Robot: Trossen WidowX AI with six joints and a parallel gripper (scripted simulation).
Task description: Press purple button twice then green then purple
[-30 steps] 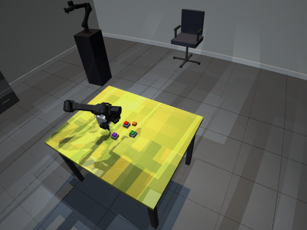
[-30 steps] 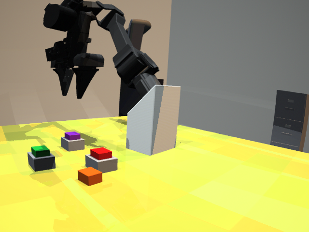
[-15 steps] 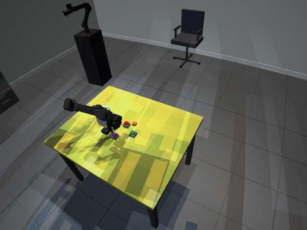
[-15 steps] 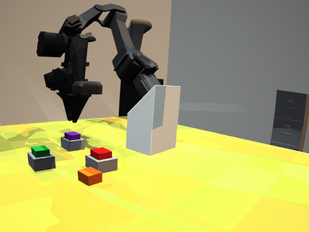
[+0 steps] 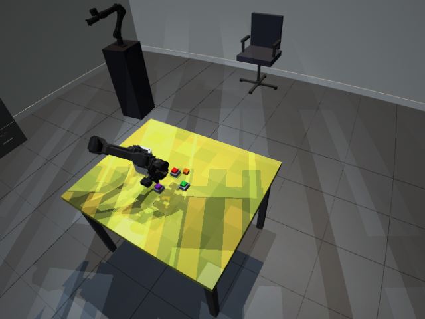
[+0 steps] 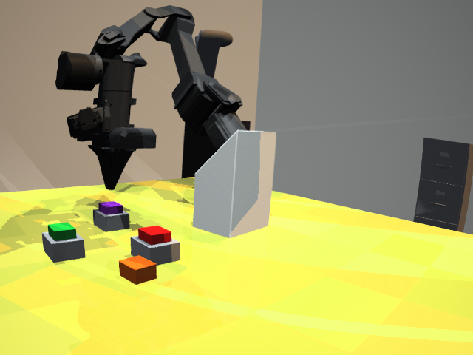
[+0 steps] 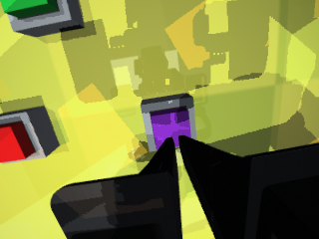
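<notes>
Now: the purple button 3 cm below my gripper tip. The rest, counted from my gripper tip: green button: 13 cm ahead, 7 cm to the left, 3 cm below; orange block: 8 cm ahead, 18 cm to the left, 5 cm below; red button: 3 cm ahead, 15 cm to the left, 3 cm below.
</notes>
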